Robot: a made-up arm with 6 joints.
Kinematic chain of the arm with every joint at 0, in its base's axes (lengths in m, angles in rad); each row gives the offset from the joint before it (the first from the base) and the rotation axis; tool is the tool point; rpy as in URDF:
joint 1: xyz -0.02 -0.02 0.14 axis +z
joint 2: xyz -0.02 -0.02 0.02 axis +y
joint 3: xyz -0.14 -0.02 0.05 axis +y
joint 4: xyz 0.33 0.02 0.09 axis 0.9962 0 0.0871
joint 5: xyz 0 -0.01 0.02 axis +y
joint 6: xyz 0.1 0.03 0 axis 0.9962 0 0.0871
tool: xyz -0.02 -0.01 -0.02 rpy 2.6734 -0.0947 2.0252
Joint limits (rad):
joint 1: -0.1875..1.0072
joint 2: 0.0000..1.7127
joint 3: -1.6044..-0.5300
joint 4: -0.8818..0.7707
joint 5: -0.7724..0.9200
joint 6: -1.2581..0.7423
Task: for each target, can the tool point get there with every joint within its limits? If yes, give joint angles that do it. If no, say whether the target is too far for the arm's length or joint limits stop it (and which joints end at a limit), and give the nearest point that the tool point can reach.
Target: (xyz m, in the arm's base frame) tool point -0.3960 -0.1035 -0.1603
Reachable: no: joint limits stop it (at a limit: joint 1, joint 2, joint 3, joint 5, joint 6) | nearest point 0.0881 0.1703 -0.0291 | short by 0.571 m
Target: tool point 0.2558 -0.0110 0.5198
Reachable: yes | joints 0.0586 0.7813 -1.0844 -0.7094 -0.2122 -0.4812
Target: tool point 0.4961 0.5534 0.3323
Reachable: no: too far | nearest point 0.3025 0.3383 0.3160 | short by 0.290 m
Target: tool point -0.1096 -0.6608 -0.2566
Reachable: no: too far | nearest point 0.1950 -0.1205 -0.0249 | short by 0.662 m
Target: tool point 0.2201 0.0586 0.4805
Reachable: yes | joints 0.3400 0.5131 -0.7746 0.5905 -0.1046 0.3246
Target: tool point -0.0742 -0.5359 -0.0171
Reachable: no: joint limits stop it (at a limit: joint 1, joint 2, joint 3, joint 4, joint 5) | nearest point 0.1942 -0.1200 -0.0250 | short by 0.495 m
